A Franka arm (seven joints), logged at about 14 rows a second.
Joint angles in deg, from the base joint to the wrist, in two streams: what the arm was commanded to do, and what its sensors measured. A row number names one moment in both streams.
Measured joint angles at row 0:
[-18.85, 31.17, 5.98, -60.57, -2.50, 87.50, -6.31]
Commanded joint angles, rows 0 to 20:
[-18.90, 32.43, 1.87, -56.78, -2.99, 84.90, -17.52]
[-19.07, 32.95, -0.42, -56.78, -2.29, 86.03, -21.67]
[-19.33, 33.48, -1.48, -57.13, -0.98, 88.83, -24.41]
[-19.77, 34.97, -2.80, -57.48, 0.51, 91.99, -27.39]
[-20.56, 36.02, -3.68, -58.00, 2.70, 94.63, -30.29]
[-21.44, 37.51, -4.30, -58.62, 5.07, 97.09, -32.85]
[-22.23, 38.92, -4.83, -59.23, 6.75, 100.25, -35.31]
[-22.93, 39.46, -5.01, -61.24, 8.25, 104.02, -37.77]
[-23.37, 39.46, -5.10, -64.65, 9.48, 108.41, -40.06]
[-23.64, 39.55, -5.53, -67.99, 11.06, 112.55, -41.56]
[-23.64, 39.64, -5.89, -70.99, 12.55, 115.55, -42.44]
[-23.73, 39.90, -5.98, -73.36, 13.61, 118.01, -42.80]
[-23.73, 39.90, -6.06, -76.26, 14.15, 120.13, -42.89]
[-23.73, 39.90, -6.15, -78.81, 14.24, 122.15, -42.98]
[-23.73, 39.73, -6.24, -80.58, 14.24, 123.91, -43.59]
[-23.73, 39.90, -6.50, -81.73, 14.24, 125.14, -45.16]
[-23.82, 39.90, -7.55, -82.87, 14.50, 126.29, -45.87]
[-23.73, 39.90, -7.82, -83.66, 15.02, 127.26, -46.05]
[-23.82, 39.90, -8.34, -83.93, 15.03, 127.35, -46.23]
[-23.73, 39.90, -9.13, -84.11, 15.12, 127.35, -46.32]
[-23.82, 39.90, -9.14, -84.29, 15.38, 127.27, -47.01]
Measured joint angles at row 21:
[-23.65, 42.32, -8.70, -81.58, 13.66, 126.52, -44.56]
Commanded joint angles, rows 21 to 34:
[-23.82, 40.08, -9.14, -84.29, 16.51, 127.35, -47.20]
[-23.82, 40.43, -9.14, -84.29, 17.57, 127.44, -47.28]
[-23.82, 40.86, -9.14, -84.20, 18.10, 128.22, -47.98]
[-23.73, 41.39, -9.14, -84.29, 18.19, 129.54, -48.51]
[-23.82, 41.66, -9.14, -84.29, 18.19, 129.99, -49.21]
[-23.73, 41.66, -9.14, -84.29, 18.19, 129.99, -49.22]
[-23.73, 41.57, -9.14, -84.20, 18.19, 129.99, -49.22]
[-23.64, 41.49, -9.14, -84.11, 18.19, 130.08, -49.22]
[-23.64, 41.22, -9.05, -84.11, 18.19, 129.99, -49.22]
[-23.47, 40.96, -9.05, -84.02, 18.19, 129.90, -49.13]
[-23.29, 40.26, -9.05, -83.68, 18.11, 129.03, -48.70]
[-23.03, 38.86, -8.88, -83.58, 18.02, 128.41, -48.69]
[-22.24, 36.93, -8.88, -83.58, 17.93, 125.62, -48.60]
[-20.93, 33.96, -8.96, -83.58, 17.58, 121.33, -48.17]
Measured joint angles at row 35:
[-22.67, 40.11, -8.94, -82.30, 17.06, 127.39, -47.54]
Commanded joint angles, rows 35 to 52:
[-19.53, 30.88, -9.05, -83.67, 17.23, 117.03, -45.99]
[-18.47, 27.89, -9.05, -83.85, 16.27, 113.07, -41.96]
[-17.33, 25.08, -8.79, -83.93, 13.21, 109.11, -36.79]
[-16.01, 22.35, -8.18, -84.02, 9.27, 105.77, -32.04]
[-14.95, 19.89, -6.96, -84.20, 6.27, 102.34, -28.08]
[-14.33, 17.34, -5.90, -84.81, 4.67, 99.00, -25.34]
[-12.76, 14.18, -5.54, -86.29, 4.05, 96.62, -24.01]
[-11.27, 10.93, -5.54, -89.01, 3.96, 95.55, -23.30]
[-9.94, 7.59, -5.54, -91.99, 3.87, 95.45, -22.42]
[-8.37, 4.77, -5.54, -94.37, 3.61, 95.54, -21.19]
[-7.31, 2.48, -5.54, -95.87, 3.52, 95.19, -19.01]
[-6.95, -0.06, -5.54, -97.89, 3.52, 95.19, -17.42]
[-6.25, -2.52, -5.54, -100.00, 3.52, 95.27, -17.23]
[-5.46, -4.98, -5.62, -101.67, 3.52, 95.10, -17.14]
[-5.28, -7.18, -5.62, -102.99, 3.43, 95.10, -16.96]
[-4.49, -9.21, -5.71, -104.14, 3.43, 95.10, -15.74]
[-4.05, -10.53, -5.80, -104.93, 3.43, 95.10, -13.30]
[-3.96, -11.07, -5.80, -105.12, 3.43, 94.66, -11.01]
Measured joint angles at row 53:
[-5.25, -6.84, -5.30, -101.13, 4.31, 94.30, -15.41]
